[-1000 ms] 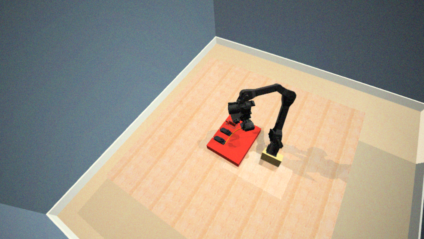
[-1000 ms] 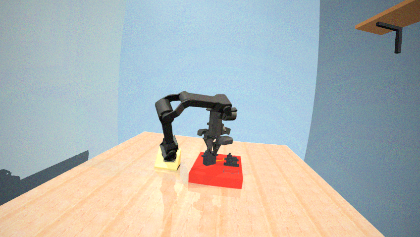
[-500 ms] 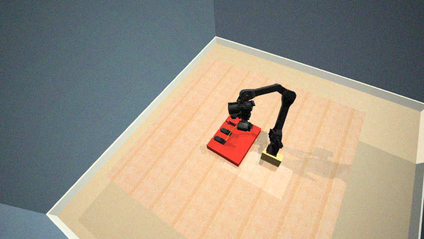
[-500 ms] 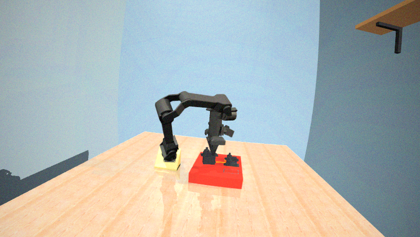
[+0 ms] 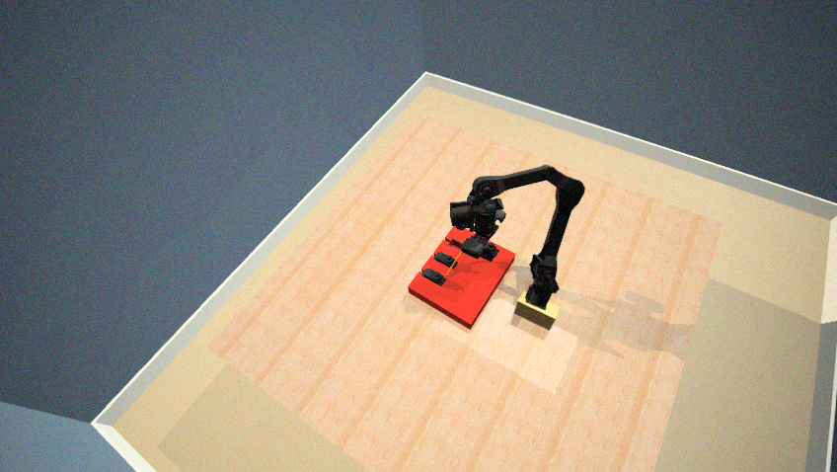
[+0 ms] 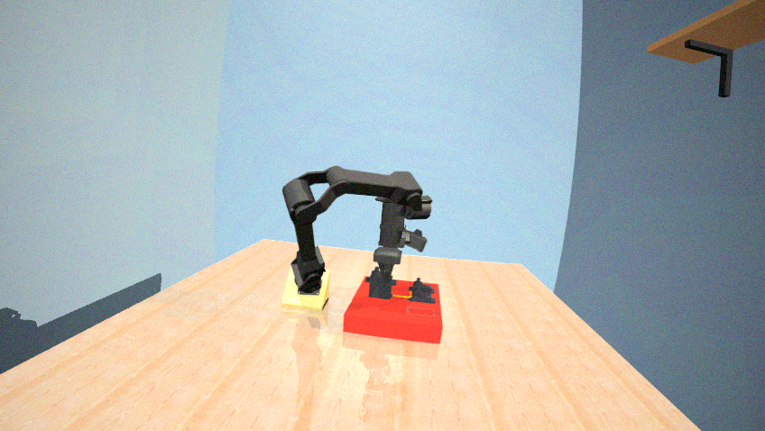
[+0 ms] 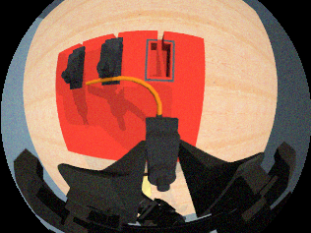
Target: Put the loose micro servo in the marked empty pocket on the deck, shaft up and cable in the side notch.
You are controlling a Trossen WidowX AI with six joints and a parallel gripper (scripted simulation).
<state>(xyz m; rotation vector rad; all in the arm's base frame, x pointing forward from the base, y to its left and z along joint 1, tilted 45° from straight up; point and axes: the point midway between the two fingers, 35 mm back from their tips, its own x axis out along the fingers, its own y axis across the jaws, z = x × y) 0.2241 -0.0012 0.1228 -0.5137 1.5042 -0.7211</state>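
My gripper tip is now 80 mm to the right of the red deck and 100 mm above it.
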